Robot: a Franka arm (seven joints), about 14 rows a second.
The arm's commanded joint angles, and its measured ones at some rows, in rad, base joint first. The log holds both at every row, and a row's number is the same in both.
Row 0, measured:
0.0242, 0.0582, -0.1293, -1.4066, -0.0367, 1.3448, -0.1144
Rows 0 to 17, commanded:
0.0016, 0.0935, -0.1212, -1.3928, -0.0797, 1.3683, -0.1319
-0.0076, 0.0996, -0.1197, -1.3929, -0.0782, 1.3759, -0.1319
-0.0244, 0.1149, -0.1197, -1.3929, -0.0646, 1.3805, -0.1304
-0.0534, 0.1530, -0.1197, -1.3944, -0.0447, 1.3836, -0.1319
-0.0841, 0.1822, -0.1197, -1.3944, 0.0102, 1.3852, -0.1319
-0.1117, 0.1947, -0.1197, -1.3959, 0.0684, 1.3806, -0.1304
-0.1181, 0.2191, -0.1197, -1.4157, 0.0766, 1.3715, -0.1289
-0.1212, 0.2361, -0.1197, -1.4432, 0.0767, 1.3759, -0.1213
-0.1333, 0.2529, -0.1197, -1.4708, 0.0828, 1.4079, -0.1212
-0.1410, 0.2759, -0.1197, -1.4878, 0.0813, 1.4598, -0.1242
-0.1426, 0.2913, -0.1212, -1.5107, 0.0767, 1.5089, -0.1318
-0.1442, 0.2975, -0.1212, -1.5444, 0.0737, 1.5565, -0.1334
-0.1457, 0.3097, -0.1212, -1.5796, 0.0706, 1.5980, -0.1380
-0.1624, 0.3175, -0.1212, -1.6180, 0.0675, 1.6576, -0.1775
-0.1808, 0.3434, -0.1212, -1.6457, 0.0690, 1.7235, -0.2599
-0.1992, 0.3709, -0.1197, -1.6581, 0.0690, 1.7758, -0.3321
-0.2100, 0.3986, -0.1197, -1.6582, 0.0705, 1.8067, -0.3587
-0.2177, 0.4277, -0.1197, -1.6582, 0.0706, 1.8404, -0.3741
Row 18, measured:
-0.1866, 0.3883, -0.1314, -1.6571, 0.0649, 1.7942, -0.3151
